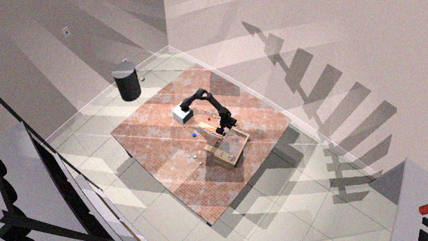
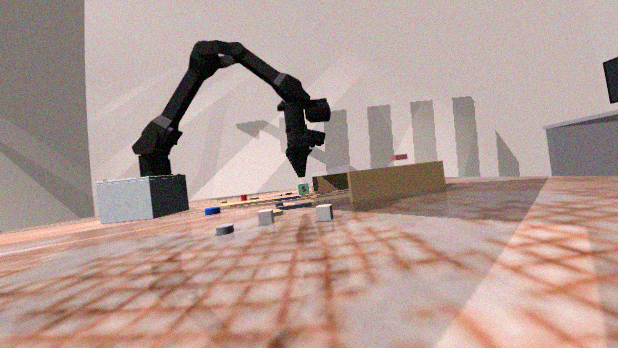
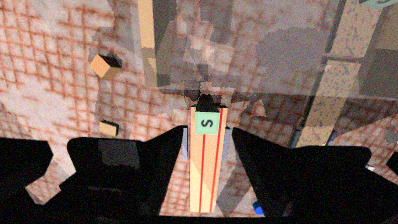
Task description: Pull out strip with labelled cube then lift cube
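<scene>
The red cube is 180 mm behind my gripper tip, 70 mm to the left of it and 40 mm below it. From my gripper tip the other things lie so: speckled tan strip 190 mm to the right, 50 mm below, 20 mm ahead.
</scene>
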